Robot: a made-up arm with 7 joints.
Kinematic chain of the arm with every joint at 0, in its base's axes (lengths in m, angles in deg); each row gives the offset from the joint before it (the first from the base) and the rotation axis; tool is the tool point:
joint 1: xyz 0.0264 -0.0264 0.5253 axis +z
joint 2: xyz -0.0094 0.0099 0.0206 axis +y
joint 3: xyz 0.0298 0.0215 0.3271 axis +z
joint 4: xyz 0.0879 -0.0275 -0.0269 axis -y
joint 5: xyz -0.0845 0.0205 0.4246 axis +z
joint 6: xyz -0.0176 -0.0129 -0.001 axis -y
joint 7: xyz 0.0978 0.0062 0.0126 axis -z
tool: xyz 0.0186 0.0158 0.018
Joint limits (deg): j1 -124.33..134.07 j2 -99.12..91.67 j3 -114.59..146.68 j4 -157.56..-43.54 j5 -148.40..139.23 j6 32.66..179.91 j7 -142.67..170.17
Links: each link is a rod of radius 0.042 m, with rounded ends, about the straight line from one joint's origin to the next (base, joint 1, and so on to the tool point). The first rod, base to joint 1, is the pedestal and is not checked.
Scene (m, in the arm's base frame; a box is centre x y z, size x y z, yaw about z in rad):
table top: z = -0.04
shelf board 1: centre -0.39 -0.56 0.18 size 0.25 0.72 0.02 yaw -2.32
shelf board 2: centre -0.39 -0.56 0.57 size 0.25 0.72 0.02 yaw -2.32
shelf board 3: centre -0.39 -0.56 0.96 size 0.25 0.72 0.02 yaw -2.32
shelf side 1: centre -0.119 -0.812 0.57 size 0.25 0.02 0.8 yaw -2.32
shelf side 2: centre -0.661 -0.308 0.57 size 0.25 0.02 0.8 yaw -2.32
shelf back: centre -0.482 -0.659 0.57 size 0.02 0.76 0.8 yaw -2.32
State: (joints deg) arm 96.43 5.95 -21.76 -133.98 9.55 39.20 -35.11
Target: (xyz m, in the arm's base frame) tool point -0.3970 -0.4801 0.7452
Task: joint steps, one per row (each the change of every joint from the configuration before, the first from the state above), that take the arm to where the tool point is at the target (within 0.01 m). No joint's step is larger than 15 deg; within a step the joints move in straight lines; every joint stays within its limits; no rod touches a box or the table.
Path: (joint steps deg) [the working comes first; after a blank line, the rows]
Joints at the target: 134.07 -29.63 83.04 -108.43 17.44 39.47 -35.92
Straight joint move there: touches shelf side 2.

1: 5.38 -10.19 12.16 -3.37 13.11 5.22 0.59
2: 5.37 -10.18 12.17 -3.37 13.11 5.22 0.59
3: 5.38 -10.19 12.16 -3.37 13.11 5.21 0.59
4: 5.38 -10.19 12.16 -3.36 13.12 5.22 0.59
5: 5.38 -10.19 12.17 -3.37 13.11 5.22 0.59
6: 5.37 -10.18 12.16 -3.37 13.11 5.22 0.60
7: 5.38 -10.19 12.16 -3.37 13.11 5.21 0.59
8: 0.00 5.95 3.28 8.19 -13.98 -6.04 -0.83
9: 0.00 5.96 3.28 8.19 -13.99 -6.04 -0.82
10: 0.00 5.95 3.27 8.19 -13.98 -6.04 -0.83
11: 0.00 5.96 3.28 8.18 -13.98 -6.04 -0.82
12: 0.00 5.95 3.28 8.19 -13.98 -6.05 -0.82
13: 0.00 5.96 3.27 8.19 -13.98 -6.04 -0.83

